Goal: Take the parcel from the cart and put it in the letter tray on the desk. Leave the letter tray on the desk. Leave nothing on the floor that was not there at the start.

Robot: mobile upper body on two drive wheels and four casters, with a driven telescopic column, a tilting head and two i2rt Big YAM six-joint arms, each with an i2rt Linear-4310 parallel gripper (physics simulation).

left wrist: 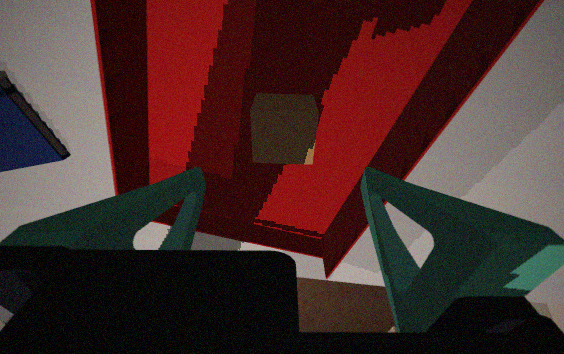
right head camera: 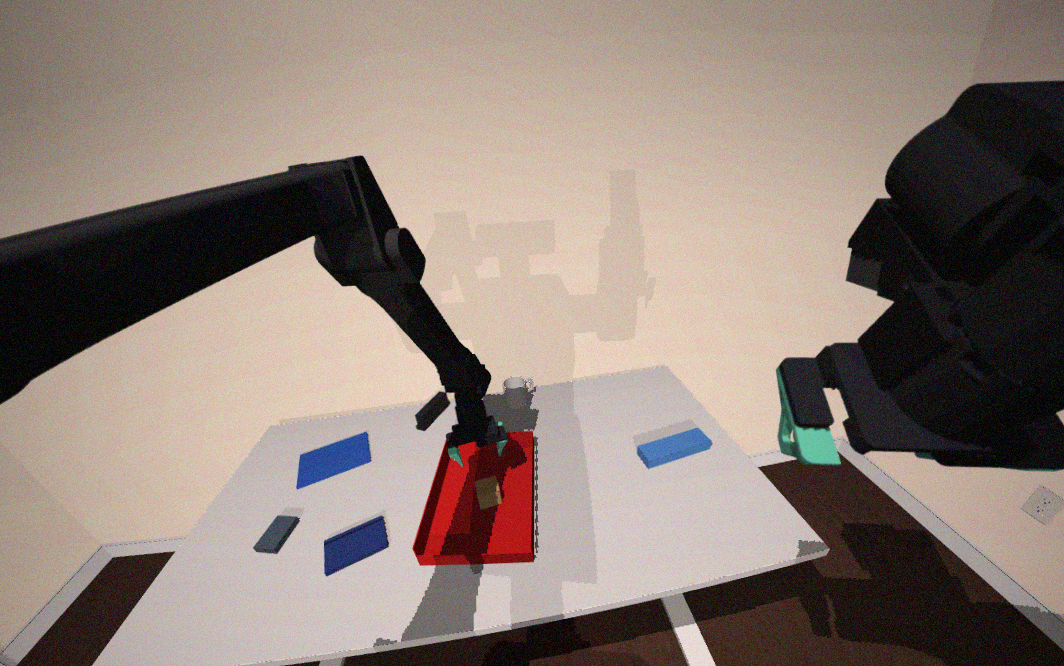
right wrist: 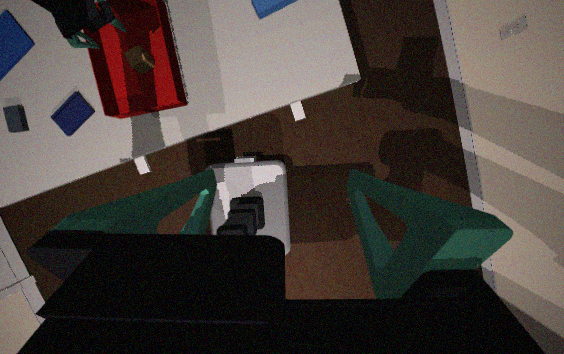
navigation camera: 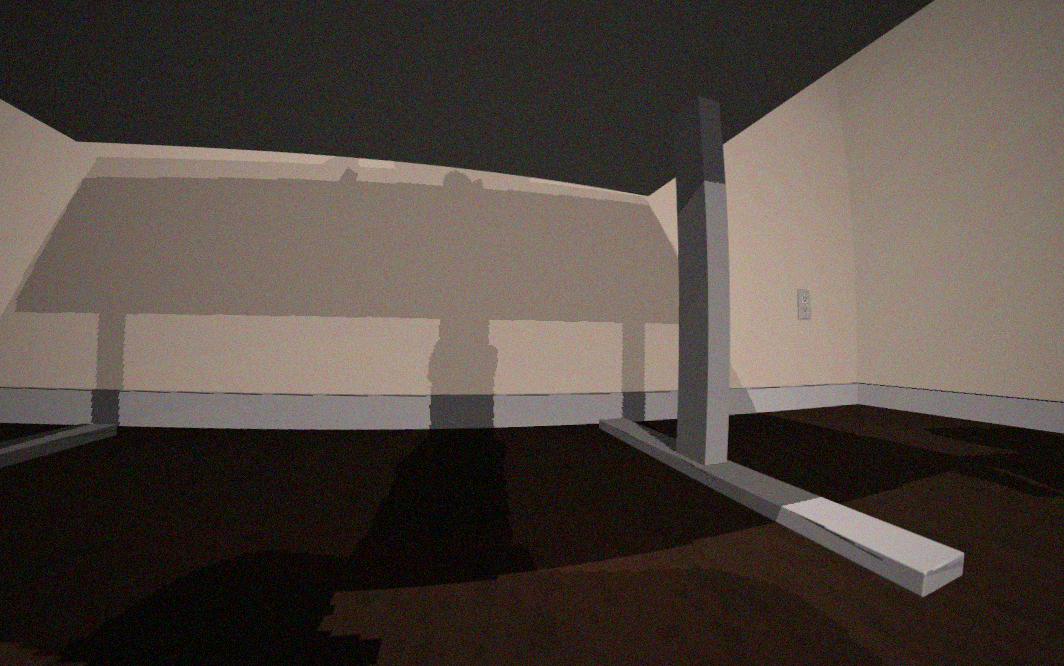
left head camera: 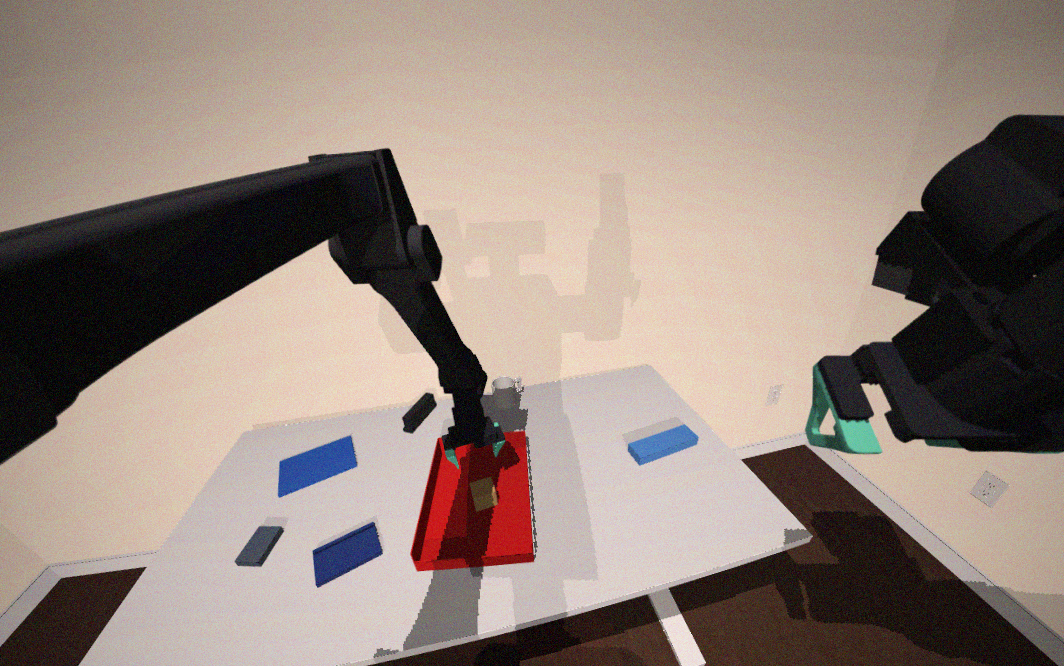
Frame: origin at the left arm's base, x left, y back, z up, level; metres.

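Seen in the pictures: left gripper, fingertip midpoint: (left wrist: 283, 176) (right head camera: 481, 459) (right wrist: 111, 38) (left head camera: 477, 461); right gripper, fingertip midpoint: (right head camera: 847, 446) (right wrist: 281, 176) (left head camera: 866, 437).
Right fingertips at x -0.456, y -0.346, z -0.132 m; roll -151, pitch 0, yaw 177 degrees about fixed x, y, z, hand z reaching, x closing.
Note:
Offsets run from my right fingertips to a thing's top centre. "pt": to the spot under its first point. Level surfaces: height alone.
The parcel, a small tan-brown box {dx +0.460, dy -0.363, dz -0.506 m} (left head camera: 482, 494) (right head camera: 488, 492) (left wrist: 284, 128) (right wrist: 139, 59), lies inside the red letter tray {dx +0.472, dy -0.366, dz -0.493 m} (left head camera: 475, 562) (right head camera: 476, 559) (left wrist: 240, 238) (right wrist: 181, 75). The tray stands on the white desk {dz -0.558 m} (left head camera: 628, 534) (right head camera: 643, 534) (right wrist: 270, 70). My left gripper (left head camera: 475, 459) (right head camera: 479, 457) (left wrist: 283, 176) (right wrist: 111, 38) is open and empty, over the tray's far part and apart from the parcel. My right gripper (right wrist: 281, 176) is open and empty, off to the right of the desk in the head views, high above the floor. The cart does not show in these views.
Blue blocks {dx +0.990, dy -0.466, dz -0.550 m} (left head camera: 318, 466) {dx +0.754, dy -0.208, dz -0.546 m} (left head camera: 347, 554) {dx -0.034, dy -0.548, dz -0.528 m} (left head camera: 663, 444), a grey block {dx +0.978, dy -0.206, dz -0.540 m} (left head camera: 259, 545) and a black block {dx +0.741, dy -0.684, dz -0.504 m} (left head camera: 419, 412) lie on the desk. A cup {pt dx +0.465, dy -0.803, dz -0.519 m} (right head camera: 515, 387) stands at its back edge. A desk leg {pt dx -0.051, dy -0.568, dz -0.992 m} (navigation camera: 702, 314) rises from its foot bar (navigation camera: 863, 534). A wall stands behind the desk.

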